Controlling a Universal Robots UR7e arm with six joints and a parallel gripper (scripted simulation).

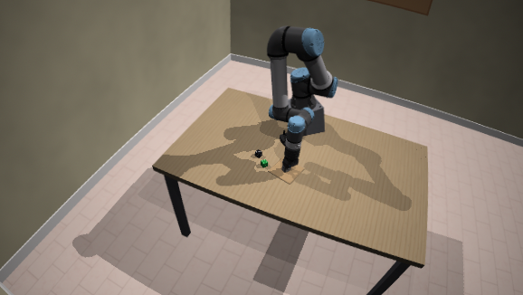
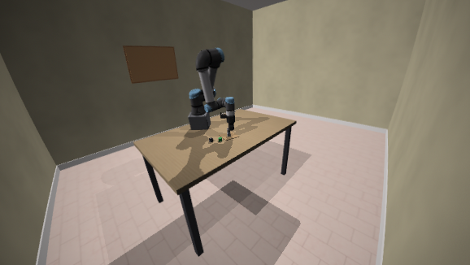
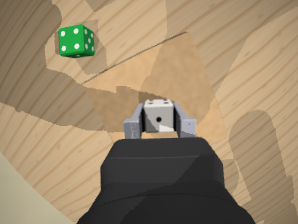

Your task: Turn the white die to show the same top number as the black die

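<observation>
Now: hand right at the white die. From my hand the other things lie so: tan mat 20 mm below; green die 120 mm to the right, 10 mm below; black die 70 mm behind, 170 mm to the right, 10 mm below.
</observation>
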